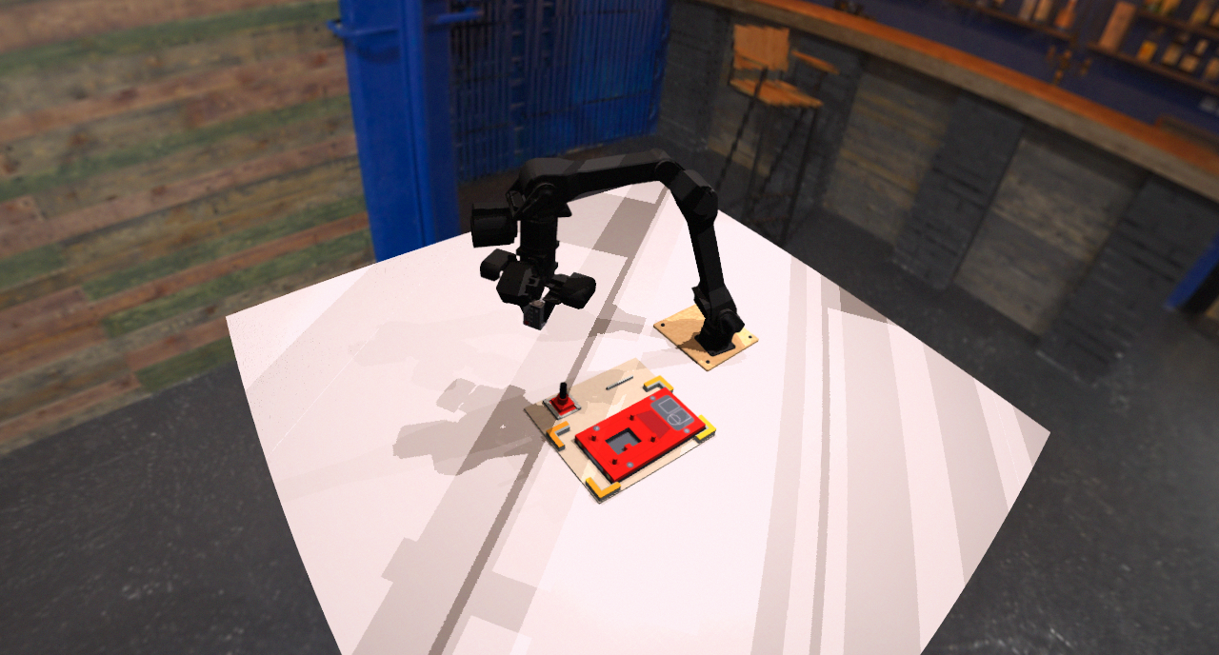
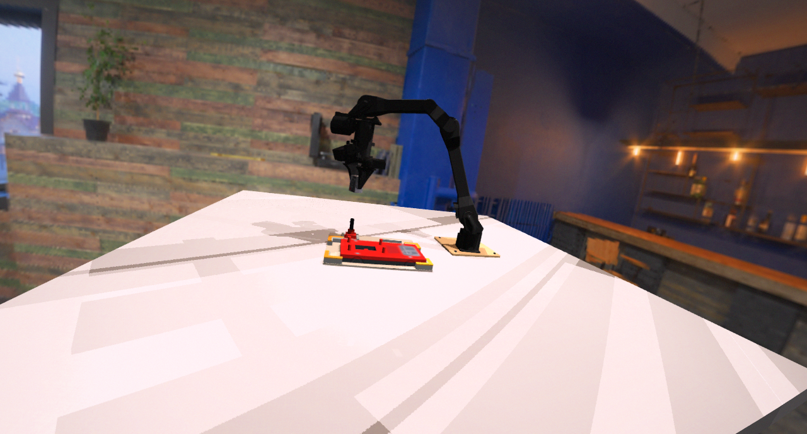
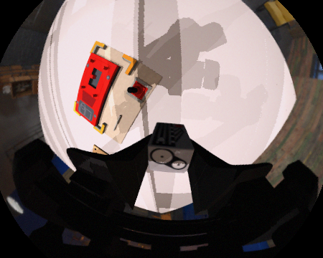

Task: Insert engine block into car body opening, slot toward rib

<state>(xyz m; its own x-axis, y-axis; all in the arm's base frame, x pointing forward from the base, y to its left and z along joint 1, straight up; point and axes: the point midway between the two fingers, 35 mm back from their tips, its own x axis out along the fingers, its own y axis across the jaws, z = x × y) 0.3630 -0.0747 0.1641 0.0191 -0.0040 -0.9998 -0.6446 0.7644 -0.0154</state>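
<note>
Right now the black upright peg is 10 cm to the left of my gripper tip, 10 cm below it and 1 cm behind it. Round my gripper tip: grey finned engine block: 1 cm behind, 1 cm above.
</note>
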